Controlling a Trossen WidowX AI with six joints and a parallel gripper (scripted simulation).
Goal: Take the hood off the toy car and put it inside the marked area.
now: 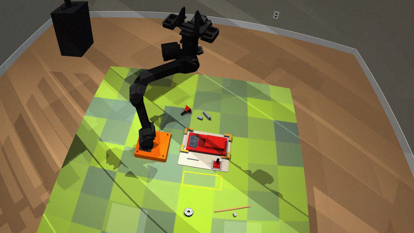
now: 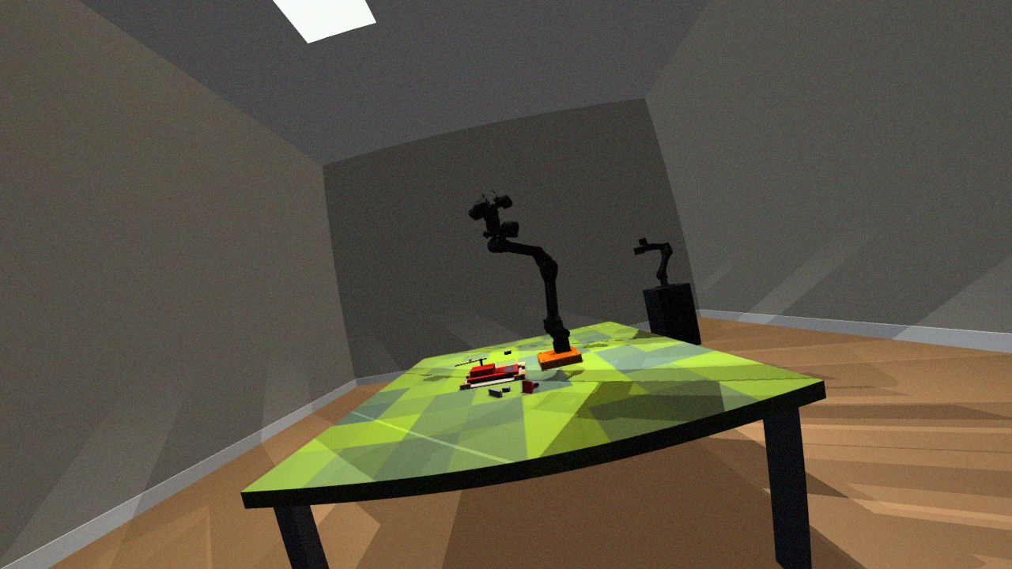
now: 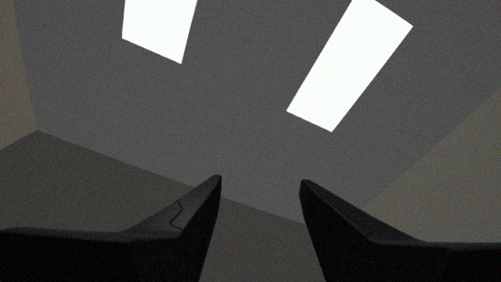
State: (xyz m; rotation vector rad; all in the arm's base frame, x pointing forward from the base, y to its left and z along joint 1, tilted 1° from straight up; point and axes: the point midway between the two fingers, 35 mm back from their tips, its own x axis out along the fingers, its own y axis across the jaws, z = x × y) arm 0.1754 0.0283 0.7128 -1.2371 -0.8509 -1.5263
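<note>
Right now my gripper tip is 160 mm short of the red hood, 70 mm to the right of it and 740 mm above it. Also, from my gripper tip: thin wooden stick: 290 mm ahead, 270 mm to the right, 770 mm below.
</note>
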